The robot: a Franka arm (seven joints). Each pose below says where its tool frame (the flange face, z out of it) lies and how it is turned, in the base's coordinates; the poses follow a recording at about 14 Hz.
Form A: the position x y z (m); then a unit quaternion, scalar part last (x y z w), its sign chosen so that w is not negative.
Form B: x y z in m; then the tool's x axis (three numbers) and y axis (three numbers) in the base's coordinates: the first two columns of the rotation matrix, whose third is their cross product. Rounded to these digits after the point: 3 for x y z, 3 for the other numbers.
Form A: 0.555 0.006 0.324 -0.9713 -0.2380 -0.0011 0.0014
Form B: 0.555 0.006 0.324 0.887 0.462 0.003 0.462 -0.887 -0.002
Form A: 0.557 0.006 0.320 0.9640 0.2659 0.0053 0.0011
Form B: 0.557 0.006 0.320 0.859 0.513 0.010 0.513 -0.859 0.005
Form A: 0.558 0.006 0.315 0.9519 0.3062 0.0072 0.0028
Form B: 0.558 0.006 0.315 0.812 0.583 0.012 0.583 -0.812 0.010
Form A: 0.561 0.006 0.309 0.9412 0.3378 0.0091 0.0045
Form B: 0.561 0.006 0.309 0.772 0.636 0.014 0.636 -0.772 0.015
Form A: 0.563 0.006 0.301 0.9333 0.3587 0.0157 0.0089
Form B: 0.563 0.006 0.301 0.742 0.670 0.023 0.669 -0.743 0.028
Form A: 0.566 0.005 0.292 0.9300 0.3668 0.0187 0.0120
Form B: 0.566 0.005 0.292 0.730 0.683 0.026 0.682 -0.731 0.036
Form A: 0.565 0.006 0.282 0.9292 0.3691 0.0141 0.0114
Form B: 0.565 0.006 0.282 0.727 0.686 0.018 0.686 -0.727 0.032
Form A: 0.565 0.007 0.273 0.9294 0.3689 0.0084 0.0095
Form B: 0.565 0.007 0.273 0.728 0.686 0.009 0.686 -0.728 0.024
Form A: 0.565 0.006 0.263 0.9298 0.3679 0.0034 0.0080
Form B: 0.565 0.006 0.263 0.729 0.684 0.000 0.684 -0.729 0.017
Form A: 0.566 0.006 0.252 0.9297 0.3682 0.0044 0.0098
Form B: 0.566 0.006 0.252 0.729 0.685 0.001 0.685 -0.729 0.021
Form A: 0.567 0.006 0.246 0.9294 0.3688 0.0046 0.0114
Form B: 0.567 0.006 0.246 0.728 0.686 0.000 0.685 -0.728 0.025
